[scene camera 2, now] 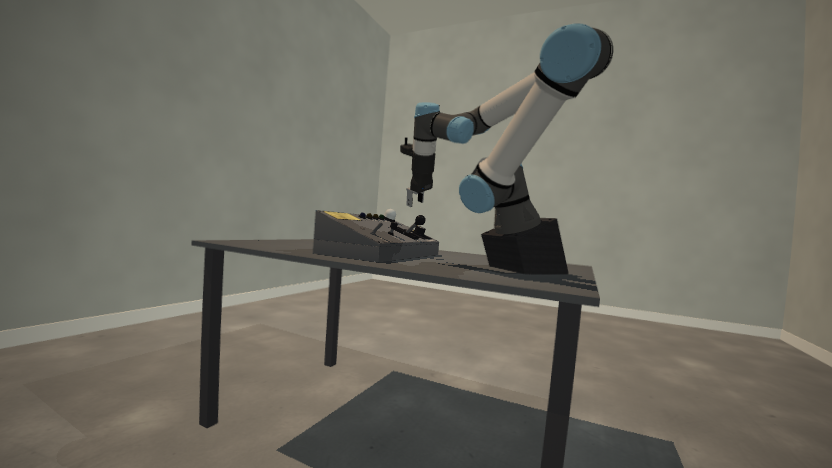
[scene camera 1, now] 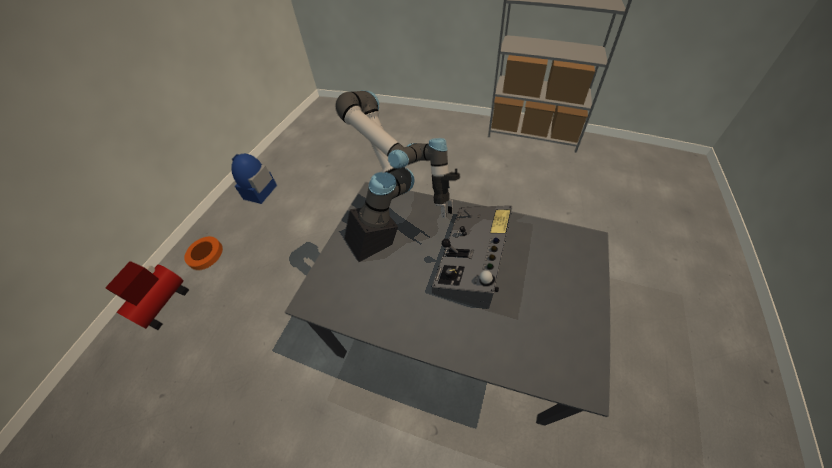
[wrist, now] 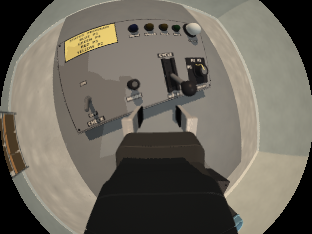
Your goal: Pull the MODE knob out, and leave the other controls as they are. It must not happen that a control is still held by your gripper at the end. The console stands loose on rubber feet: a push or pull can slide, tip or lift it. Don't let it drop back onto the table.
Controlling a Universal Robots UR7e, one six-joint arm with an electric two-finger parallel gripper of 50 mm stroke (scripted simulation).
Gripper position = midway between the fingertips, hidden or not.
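There is a grey sloped console (scene camera 2: 365, 237) here, and with it I see my own gripper (scene camera 2: 414, 203). The wrist view shows that gripper too (wrist: 159, 112).
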